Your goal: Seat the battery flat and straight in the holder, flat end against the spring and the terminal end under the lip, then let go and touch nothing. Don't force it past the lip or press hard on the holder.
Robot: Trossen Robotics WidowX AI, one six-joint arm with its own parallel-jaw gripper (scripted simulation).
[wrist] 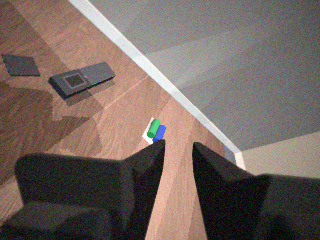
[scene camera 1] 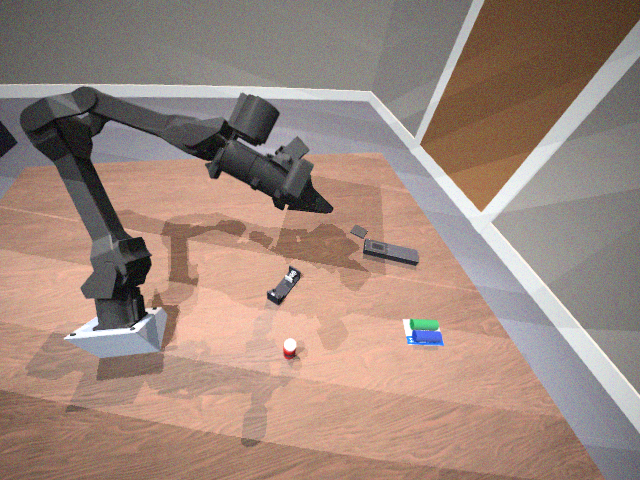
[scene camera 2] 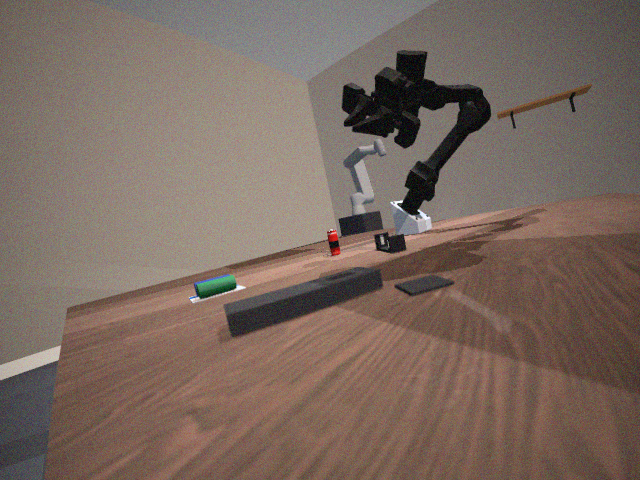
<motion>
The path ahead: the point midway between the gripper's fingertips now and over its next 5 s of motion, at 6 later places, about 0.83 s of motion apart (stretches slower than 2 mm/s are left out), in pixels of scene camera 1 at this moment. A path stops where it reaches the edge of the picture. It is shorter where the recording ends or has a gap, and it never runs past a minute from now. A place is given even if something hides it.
My gripper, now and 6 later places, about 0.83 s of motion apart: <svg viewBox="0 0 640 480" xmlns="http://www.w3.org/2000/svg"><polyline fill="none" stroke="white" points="330,211 287,314 286,329 291,348 293,354 295,355 294,369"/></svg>
</motion>
